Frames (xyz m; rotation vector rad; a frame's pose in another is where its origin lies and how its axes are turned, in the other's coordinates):
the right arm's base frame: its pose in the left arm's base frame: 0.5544 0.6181 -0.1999 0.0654 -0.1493 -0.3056
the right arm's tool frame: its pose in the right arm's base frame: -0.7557 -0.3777 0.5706 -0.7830 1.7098 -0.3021
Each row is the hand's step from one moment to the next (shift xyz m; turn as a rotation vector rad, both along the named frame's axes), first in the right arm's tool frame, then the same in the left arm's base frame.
Working: the right arm's tool frame: its pose in the left arm's base frame: -0.3585 0.4650 0.2273 -0.4381 1.6867 -0.4986

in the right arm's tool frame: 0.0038 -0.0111 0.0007 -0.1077 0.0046 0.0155
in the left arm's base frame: 0.0002 -0.0114 0.0029 0.0332 0.0613 0.0836
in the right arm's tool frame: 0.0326 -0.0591 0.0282 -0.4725 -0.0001 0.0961
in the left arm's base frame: 0.0231 -0.0694 0.0017 0.1736 0.2499 0.3740
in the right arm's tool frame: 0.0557 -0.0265 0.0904 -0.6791 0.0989 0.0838
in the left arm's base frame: 0.0801 -0.0600 -0.0443 0.1949 0.4462 0.4908
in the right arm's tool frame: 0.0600 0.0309 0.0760 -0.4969 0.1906 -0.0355
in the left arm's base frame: 0.0645 -0.0133 -0.0774 0.0457 0.4331 0.3080
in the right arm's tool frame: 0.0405 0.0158 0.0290 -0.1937 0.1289 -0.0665
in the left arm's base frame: 0.0216 -0.0113 -0.0462 -0.0347 0.2187 0.0976
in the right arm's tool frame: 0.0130 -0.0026 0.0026 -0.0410 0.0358 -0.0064
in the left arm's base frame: 0.0004 -0.0095 -0.0096 0.0001 0.0528 0.0148
